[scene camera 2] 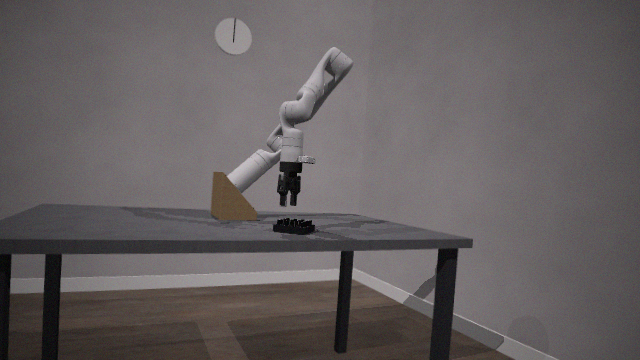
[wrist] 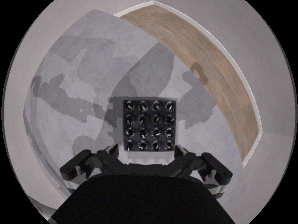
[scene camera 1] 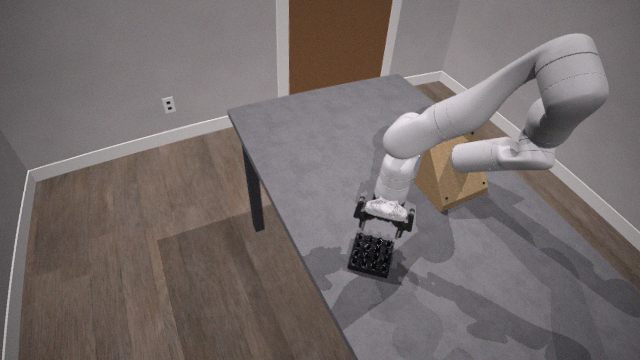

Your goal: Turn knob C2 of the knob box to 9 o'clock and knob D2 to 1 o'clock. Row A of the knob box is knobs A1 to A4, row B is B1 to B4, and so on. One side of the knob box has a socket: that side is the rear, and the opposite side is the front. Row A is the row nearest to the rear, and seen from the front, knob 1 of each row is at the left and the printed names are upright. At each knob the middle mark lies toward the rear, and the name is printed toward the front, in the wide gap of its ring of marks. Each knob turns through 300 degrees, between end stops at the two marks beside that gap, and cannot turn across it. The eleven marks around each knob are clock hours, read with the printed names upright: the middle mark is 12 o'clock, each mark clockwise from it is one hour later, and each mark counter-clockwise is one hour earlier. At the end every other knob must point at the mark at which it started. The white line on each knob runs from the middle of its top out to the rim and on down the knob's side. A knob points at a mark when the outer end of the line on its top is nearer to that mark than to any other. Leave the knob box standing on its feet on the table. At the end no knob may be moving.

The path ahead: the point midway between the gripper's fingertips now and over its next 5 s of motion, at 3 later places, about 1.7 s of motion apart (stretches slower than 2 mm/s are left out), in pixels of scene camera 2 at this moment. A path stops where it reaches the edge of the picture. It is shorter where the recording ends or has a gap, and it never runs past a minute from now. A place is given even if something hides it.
My gripper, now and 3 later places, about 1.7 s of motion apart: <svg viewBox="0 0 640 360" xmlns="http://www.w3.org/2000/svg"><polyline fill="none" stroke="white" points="288,206 273,204 283,202 298,201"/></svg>
